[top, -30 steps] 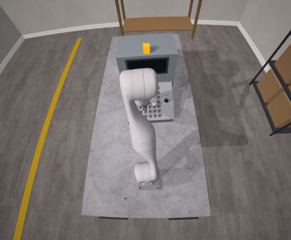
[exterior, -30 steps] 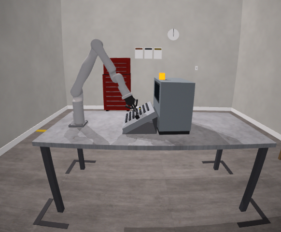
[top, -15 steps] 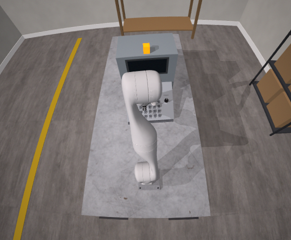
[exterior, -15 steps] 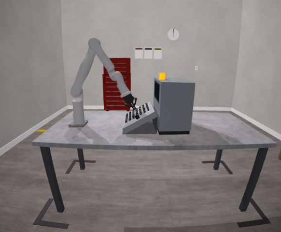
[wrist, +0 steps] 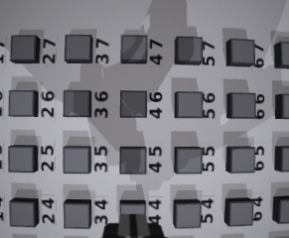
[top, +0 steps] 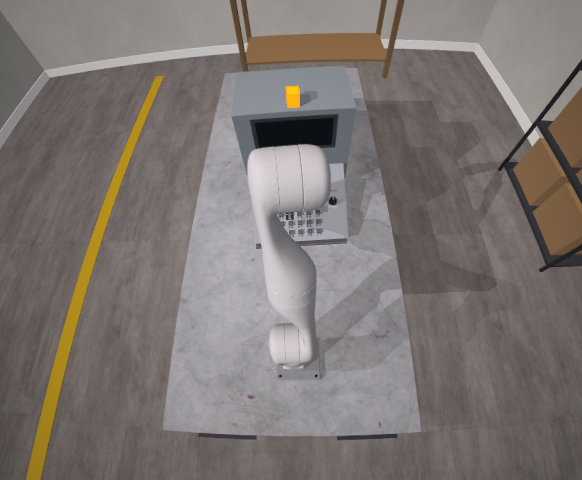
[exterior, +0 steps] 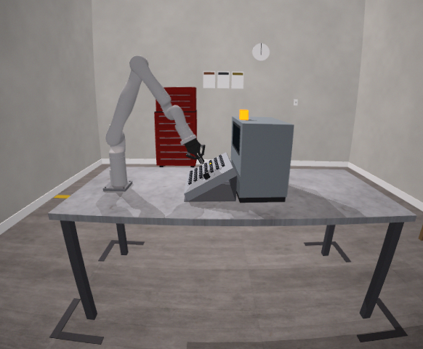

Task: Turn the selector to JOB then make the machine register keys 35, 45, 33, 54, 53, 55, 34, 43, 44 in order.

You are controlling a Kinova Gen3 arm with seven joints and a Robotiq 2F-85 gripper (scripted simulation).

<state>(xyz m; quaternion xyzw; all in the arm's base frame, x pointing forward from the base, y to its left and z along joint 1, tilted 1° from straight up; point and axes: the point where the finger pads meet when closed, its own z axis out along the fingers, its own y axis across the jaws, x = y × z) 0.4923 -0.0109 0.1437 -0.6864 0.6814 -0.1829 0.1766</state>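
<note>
Now: the black selector knob 16 cm to the right of my hand, 3 cm below it and 3 cm ahead of it. Also, from my hand: sloped keypad (8 cm below, 5 cm to the right, 5 cm ahead).
</note>
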